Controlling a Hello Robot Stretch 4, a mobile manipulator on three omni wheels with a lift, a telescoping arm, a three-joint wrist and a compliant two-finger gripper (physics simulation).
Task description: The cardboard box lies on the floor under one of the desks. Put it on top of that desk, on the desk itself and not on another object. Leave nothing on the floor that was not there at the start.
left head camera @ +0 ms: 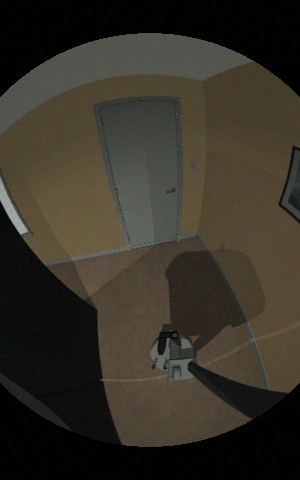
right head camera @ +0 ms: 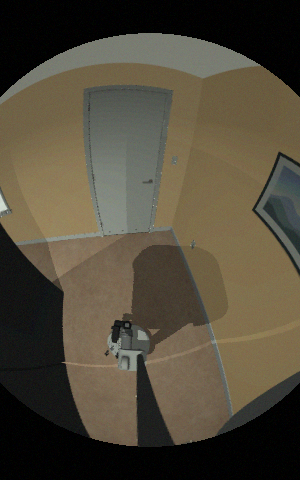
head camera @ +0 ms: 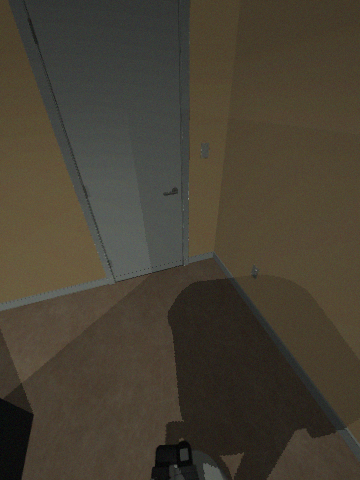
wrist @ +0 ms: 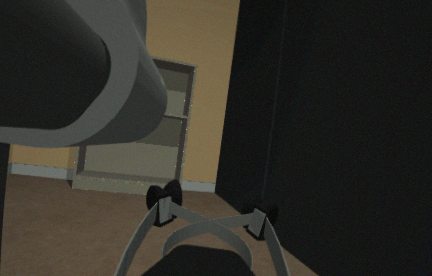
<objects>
same spot on grey door: [right head camera: 124, 125] = [head camera: 119, 93]
</objects>
